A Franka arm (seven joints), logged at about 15 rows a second.
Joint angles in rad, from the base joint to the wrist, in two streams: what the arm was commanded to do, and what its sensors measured. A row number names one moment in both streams.
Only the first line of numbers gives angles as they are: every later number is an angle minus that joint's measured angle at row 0.
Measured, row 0: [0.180 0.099 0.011 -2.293 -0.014 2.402 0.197]
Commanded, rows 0 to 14: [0.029 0.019 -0.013 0.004 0.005 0.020 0.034]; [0.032 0.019 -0.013 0.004 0.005 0.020 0.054]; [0.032 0.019 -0.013 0.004 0.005 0.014 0.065]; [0.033 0.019 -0.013 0.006 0.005 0.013 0.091]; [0.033 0.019 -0.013 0.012 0.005 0.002 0.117]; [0.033 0.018 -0.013 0.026 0.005 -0.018 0.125]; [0.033 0.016 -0.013 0.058 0.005 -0.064 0.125]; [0.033 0.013 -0.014 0.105 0.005 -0.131 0.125]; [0.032 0.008 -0.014 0.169 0.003 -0.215 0.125]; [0.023 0.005 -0.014 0.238 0.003 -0.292 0.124]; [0.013 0.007 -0.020 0.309 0.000 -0.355 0.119]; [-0.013 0.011 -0.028 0.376 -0.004 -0.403 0.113]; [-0.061 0.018 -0.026 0.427 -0.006 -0.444 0.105]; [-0.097 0.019 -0.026 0.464 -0.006 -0.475 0.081]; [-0.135 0.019 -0.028 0.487 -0.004 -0.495 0.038]
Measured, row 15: [-0.057 -0.002 -0.035 0.413 -0.004 -0.431 0.091]
